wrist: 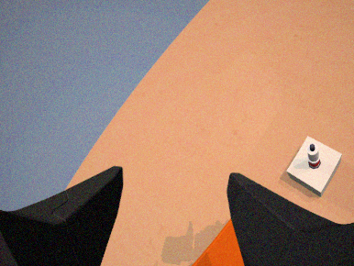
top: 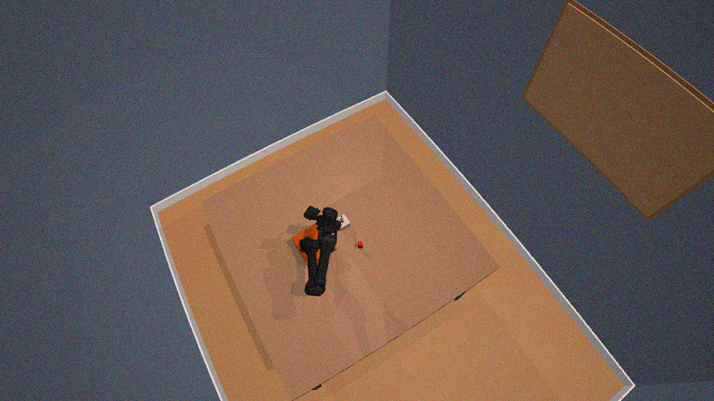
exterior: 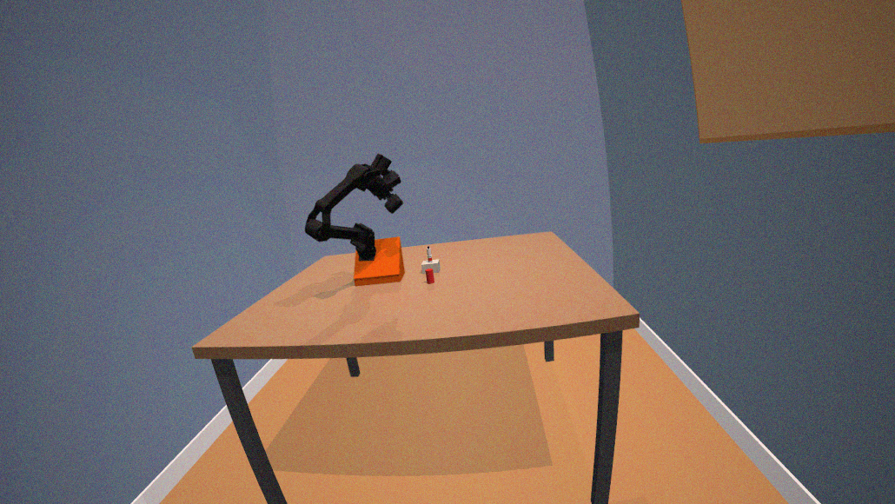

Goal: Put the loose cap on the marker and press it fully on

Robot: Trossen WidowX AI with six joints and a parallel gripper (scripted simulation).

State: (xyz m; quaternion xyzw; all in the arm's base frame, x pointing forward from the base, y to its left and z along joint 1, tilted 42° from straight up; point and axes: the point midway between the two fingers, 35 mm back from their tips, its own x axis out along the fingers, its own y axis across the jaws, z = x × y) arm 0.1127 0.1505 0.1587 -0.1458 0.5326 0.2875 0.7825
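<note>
Now: gripper tip 280 mm above the red cap, 160 mm to the left of it and 130 mm short of it. Round my gripper tip: white holder block 280 mm below, 110 mm ahead, 20 mm to the left.
</note>
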